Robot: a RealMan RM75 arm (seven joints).
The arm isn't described. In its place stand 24 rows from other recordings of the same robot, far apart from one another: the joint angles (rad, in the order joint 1, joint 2, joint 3, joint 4, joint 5, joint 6, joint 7), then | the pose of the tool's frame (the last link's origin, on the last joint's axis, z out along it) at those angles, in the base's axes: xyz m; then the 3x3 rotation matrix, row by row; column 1 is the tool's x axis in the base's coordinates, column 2 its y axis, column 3 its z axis.
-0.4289, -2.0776, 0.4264, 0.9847, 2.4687, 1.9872, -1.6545 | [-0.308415 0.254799 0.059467], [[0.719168 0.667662 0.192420], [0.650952 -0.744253 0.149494], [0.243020 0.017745 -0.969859]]
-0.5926, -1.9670, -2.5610, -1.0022, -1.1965, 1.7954, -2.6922 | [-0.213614 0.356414 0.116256], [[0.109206 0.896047 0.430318], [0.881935 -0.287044 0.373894], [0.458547 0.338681 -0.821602]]
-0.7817, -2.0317, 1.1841, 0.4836, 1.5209, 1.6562, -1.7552 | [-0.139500 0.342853 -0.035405], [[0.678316 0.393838 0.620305], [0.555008 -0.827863 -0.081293], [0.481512 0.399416 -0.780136]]
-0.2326, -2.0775, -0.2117, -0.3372, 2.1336, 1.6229, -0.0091 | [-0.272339 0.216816 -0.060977], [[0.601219 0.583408 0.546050], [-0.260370 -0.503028 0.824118], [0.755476 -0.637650 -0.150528]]
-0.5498, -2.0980, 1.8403, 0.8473, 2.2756, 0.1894, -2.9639 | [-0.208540 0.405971 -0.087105], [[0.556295 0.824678 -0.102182], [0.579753 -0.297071 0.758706], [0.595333 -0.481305 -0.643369]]
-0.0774, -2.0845, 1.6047, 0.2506, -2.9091, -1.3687, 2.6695 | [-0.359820 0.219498 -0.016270], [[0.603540 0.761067 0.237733], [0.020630 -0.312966 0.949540], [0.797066 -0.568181 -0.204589]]
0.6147, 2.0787, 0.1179, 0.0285, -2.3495, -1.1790, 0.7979 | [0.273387 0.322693 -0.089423], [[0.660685 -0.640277 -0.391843], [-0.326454 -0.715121 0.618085], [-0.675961 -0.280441 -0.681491]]
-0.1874, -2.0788, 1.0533, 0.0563, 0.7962, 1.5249, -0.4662 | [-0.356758 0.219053 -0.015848], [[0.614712 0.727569 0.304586], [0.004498 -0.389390 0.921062], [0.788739 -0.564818 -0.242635]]
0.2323, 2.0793, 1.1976, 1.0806, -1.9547, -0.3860, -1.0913 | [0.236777 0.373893 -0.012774], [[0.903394 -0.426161 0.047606], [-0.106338 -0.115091 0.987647], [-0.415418 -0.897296 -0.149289]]
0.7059, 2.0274, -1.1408, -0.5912, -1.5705, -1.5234, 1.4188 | [0.160675 0.360135 -0.023853], [[0.797283 -0.225233 -0.560009], [-0.203704 -0.973744 0.101622], [-0.568194 0.033054 -0.822231]]
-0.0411, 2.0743, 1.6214, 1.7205, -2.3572, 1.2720, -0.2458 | [0.246066 0.258782 0.015329], [[0.374192 -0.893306 0.248966], [-0.874342 -0.250382 0.415735], [-0.309042 -0.373246 -0.874746]]
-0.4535, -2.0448, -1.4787, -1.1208, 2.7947, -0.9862, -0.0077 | [-0.271488 0.362459 -0.033720], [[0.472380 0.664943 -0.578539], [0.870288 -0.248008 0.425547], [0.139482 -0.704515 -0.695847]]
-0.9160, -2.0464, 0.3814, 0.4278, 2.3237, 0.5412, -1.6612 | [-0.265416 0.484521 0.032884], [[0.703314 0.686574 -0.184300], [0.481131 -0.268881 0.834396], [0.523319 -0.675514 -0.519440]]
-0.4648, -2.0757, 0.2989, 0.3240, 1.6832, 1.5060, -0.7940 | [-0.302957 0.322538 0.022434], [[0.638629 0.585643 0.499175], [-0.040149 -0.622446 0.781632], [0.768467 -0.519214 -0.373999]]
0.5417, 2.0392, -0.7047, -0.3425, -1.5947, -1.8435, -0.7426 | [0.228539 0.301898 0.008442], [[0.166321 0.572217 -0.803059], [0.949001 0.128318 0.287979], [0.267834 -0.810001 -0.521693]]
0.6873, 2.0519, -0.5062, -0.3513, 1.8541, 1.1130, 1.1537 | [0.253296 0.428571 0.054872], [[-0.387764 0.830431 -0.400030], [0.055107 0.454095 0.889247], [0.920110 0.322774 -0.221844]]
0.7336, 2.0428, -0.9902, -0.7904, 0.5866, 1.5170, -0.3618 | [0.248895 0.362479 -0.009083], [[0.161815 -0.951468 0.261773], [-0.986711 -0.159962 0.028521], [0.014737 -0.262910 -0.964708]]
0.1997, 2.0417, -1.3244, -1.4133, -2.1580, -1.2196, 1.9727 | [0.249266 0.320463 0.028201], [[0.907249 -0.408702 0.099305], [-0.404784 -0.784334 0.470074], [-0.114232 -0.466671 -0.877023]]
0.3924, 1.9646, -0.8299, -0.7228, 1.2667, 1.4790, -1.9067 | [0.309448 0.320196 0.045877], [[0.894631 -0.363486 -0.259834], [-0.217974 -0.862696 0.456337], [-0.390029 -0.351616 -0.851025]]
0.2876, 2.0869, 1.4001, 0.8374, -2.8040, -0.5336, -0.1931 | [0.261343 0.384128 0.006474], [[0.844685 -0.527286 -0.092073], [0.021270 -0.138813 0.990090], [-0.534842 -0.838272 -0.106038]]
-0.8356, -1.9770, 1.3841, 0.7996, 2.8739, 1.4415, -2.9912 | [-0.255547 0.392534 0.014868], [[0.249686 0.595381 -0.763661], [0.950540 -0.301163 0.075989], [-0.184744 -0.744864 -0.641130]]
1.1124, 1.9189, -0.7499, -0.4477, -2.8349, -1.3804, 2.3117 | [0.196739 0.440319 0.020026], [[0.617408 -0.679684 0.396026], [-0.768517 -0.628619 0.119249], [0.167898 -0.377978 -0.910463]]
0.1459, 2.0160, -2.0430, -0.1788, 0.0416, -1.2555, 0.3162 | [0.374263 0.219540 -0.036456], [[0.775107 -0.603838 -0.185979], [-0.139302 -0.450427 0.881879], [-0.616282 -0.657644 -0.433245]]
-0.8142, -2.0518, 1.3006, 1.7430, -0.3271, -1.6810, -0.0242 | [-0.061660 0.384362 0.087141], [[0.657599 0.648479 -0.383457], [0.709489 -0.361901 0.604693], [0.253357 -0.669704 -0.698074]]
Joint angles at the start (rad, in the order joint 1, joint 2, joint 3, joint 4, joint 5, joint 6, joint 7):
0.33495, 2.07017, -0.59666, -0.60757, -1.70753, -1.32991, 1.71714
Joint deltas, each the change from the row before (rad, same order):
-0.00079, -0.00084, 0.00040, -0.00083, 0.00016, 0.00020, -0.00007
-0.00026, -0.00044, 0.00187, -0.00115, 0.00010, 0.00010, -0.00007
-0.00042, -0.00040, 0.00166, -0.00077, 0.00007, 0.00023, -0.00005
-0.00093, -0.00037, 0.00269, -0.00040, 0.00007, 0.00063, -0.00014
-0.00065, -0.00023, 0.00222, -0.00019, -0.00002, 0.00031, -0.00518
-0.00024, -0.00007, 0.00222, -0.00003, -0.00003, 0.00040, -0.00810
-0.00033, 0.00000, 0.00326, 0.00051, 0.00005, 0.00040, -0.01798
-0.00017, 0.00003, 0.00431, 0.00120, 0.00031, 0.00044, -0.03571
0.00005, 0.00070, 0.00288, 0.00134, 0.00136, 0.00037, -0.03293
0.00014, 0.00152, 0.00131, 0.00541, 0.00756, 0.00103, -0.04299
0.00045, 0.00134, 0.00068, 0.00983, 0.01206, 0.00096, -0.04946
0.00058, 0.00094, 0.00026, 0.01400, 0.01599, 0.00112, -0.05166
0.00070, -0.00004, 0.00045, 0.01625, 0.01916, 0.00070, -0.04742
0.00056, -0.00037, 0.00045, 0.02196, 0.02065, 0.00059, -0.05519
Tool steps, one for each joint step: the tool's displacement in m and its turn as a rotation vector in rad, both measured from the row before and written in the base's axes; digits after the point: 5 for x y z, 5 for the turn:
0.00041, -0.00010, 0.00062, 0.00127, -0.00130, -0.00069
0.00027, 0.00008, 0.00075, 0.00244, -0.00071, -0.00062
0.00034, -0.00001, 0.00062, 0.00207, -0.00054, -0.00099
0.00066, -0.00020, 0.00070, 0.00290, -0.00021, -0.00244
0.00048, -0.00016, 0.00050, 0.00352, -0.00386, 0.00113
0.00034, -0.00004, 0.00040, 0.00419, -0.00591, 0.00306
0.00048, -0.00013, 0.00043, 0.00745, -0.01278, 0.00787
0.00056, -0.00013, 0.00047, 0.01287, -0.02563, 0.01726
0.00018, -0.00005, 0.00004, 0.01144, -0.02256, 0.01649
-0.00014, -0.00005, -0.00072, 0.01568, -0.02387, 0.02054
-0.00023, -0.00010, -0.00118, 0.01841, -0.02362, 0.02243
-0.00013, -0.00021, -0.00151, 0.02010, -0.02091, 0.02129
0.00000, -0.00018, -0.00117, 0.02096, -0.01514, 0.01750
0.00039, -0.00073, -0.00206, 0.02183, -0.01716, 0.01787

